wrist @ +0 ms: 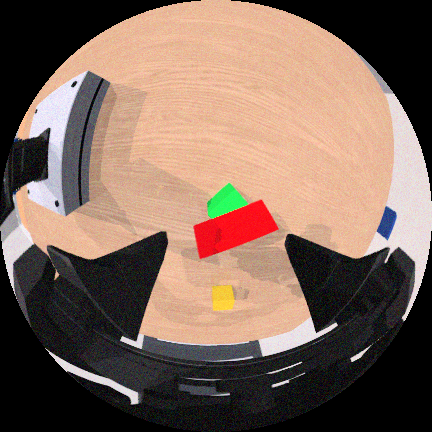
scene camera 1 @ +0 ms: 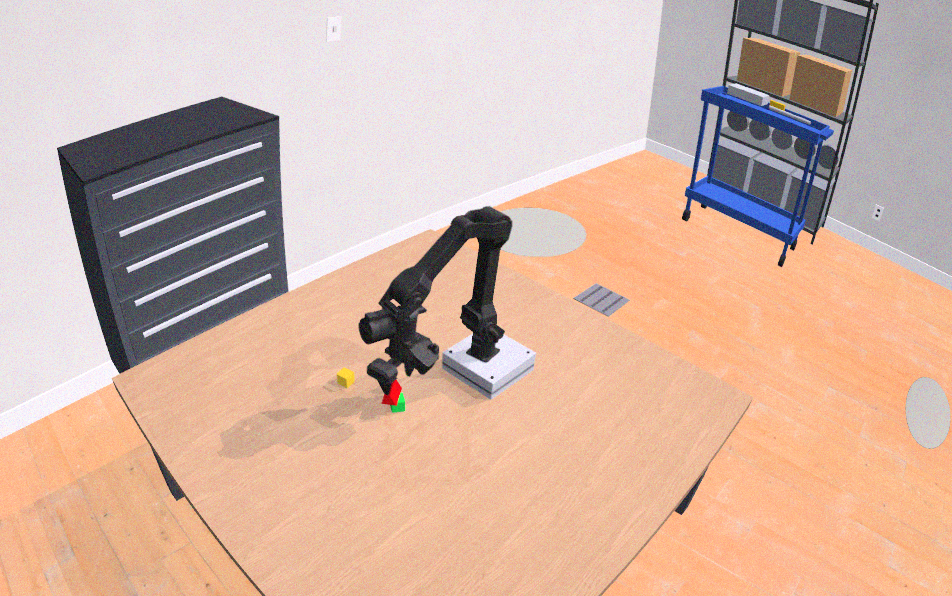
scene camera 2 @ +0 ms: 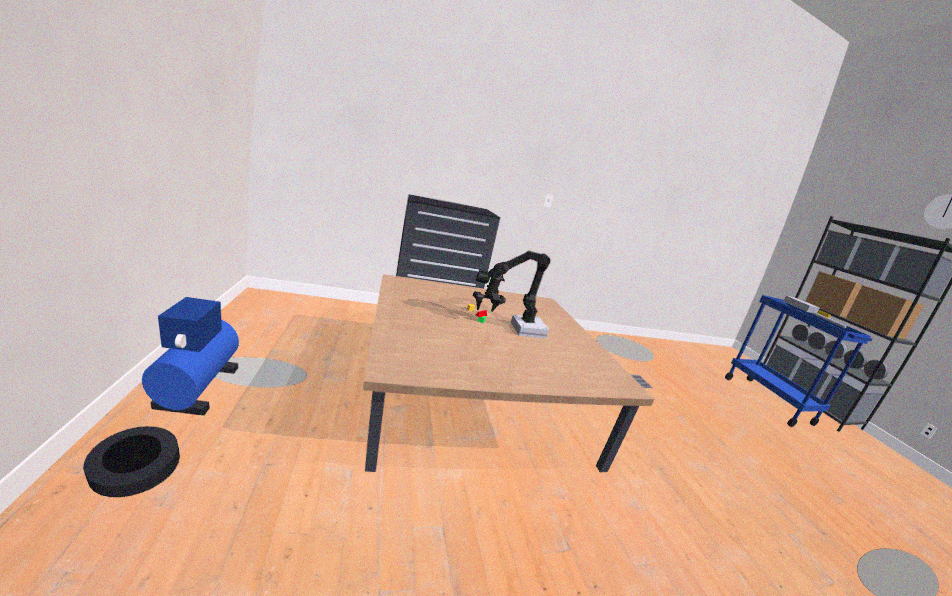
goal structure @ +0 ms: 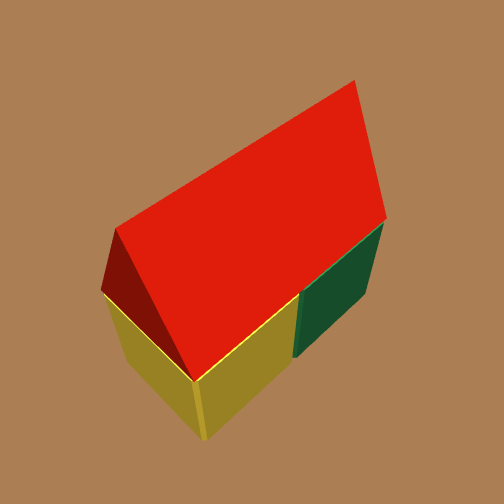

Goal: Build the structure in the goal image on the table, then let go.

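Pixels of known places: gripper, fingertip midpoint: [wrist: 228, 239] [scene camera 1: 397, 385] [scene camera 2: 484, 310]; arm's base at its link origin: [wrist: 39, 156] [scene camera 1: 483, 352] [scene camera 2: 528, 320].
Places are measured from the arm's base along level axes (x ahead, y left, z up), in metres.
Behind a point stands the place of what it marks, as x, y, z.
A long red block [scene camera 1: 393, 394] {0.269, -0.069, -0.003} [scene camera 2: 481, 313] {0.266, -0.069, -0.006} [wrist: 235, 229] {0.255, -0.075, -0.006} looks tilted in scene camera 1 and partly covers a smaller green block [scene camera 1: 398, 405] {0.266, -0.057, -0.033} [scene camera 2: 481, 320] {0.263, -0.054, -0.042} [wrist: 227, 201] {0.249, -0.058, -0.023}. The two seem to touch; how the red one is supported is hard to tell. A yellow cube [scene camera 1: 344, 377] {0.286, -0.218, -0.024} [scene camera 2: 471, 307] {0.276, -0.212, -0.032} [wrist: 222, 298] {0.269, -0.212, -0.027} sits apart from them on the table [scene camera 1: 491, 491] {0.338, 0.260, -0.055} [scene camera 2: 449, 358] {0.550, 0.350, -0.056} [wrist: 225, 125] {0.242, 0.013, -0.056}. My gripper [scene camera 1: 399, 383] {0.247, -0.075, 0.010} [scene camera 2: 486, 310] {0.247, -0.075, 0.010} [wrist: 228, 239] {0.247, -0.075, 0.010} is open and empty, its fingers wide apart above the red block, which shows between the fingertips in the wrist view.
The arm's pale base [scene camera 1: 490, 372] {0.055, 0.060, -0.001} [scene camera 2: 529, 327] {0.032, 0.085, -0.003} [wrist: 52, 165] {0.050, -0.019, -0.001} stands on the table near the blocks. A dark drawer cabinet [scene camera 1: 189, 231] [scene camera 2: 449, 242] stands behind the table. A blue cart [scene camera 1: 744, 207] [scene camera 2: 779, 384] is on the floor at the right, by a shelf rack.
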